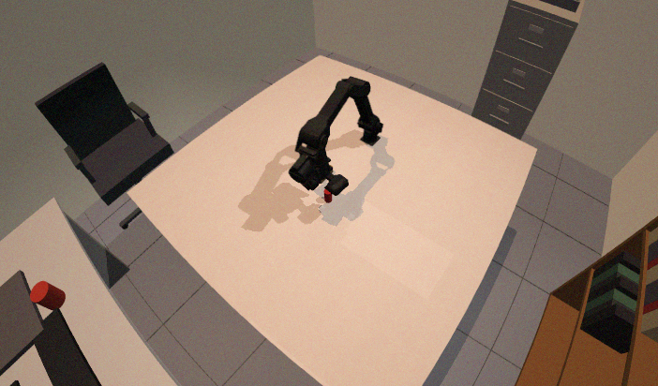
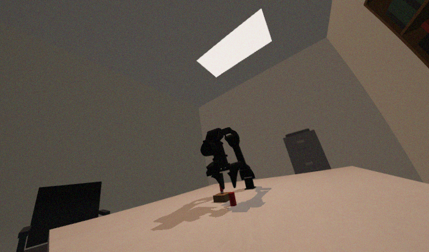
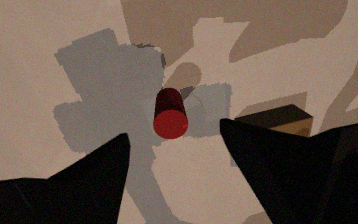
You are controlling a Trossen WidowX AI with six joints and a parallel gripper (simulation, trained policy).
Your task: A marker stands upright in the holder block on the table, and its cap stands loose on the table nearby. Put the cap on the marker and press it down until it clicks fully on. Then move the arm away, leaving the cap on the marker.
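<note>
My gripper tip is 40 mm above the red cap and 10 mm past it. From my gripper tip the other things lie so: tan holder block (100 mm to the right, 80 mm behind, 50 mm below); then marker (100 mm to the right, 80 mm behind).
</note>
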